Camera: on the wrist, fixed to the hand. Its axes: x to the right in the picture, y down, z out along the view.
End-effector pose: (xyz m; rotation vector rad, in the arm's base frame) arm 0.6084 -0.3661 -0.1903 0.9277 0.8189 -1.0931
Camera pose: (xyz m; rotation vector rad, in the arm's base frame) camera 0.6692 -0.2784 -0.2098 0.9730 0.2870 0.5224
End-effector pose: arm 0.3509 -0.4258 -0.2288 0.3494 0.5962 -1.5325
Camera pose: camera 0.4089 -0.3787 -0.3075 0.4855 0.5739 0.1203
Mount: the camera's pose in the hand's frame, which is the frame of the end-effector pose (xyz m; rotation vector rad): 0.0019 0.0707 -0.0823 -0.4281 0.2494 1.5406
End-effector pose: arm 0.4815 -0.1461 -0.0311 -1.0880 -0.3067 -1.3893
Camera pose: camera 0.5109 -0.2223 -0.1025 -1.0215 0.9102 -0.1422
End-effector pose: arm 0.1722 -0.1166 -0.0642 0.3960 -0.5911 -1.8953
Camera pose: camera 0.2684 -0.1586 -0.0917 -0.1394 -0.1495 -0.4273
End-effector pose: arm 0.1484 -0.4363 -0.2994 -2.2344 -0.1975 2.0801
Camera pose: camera 0.2333 -0.5036 -0.3057 1.4815 -0.7805 -0.9463
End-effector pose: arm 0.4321 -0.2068 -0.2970 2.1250 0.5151 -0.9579
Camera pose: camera 0.5149 -0.1900 -0.2289 1.5475 -0.7260 0.2889
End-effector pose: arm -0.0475 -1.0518 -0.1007 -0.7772 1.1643 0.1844
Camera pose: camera -0.1449 -1.0528 -0.1486 -0.0860 1.7811 1.6807
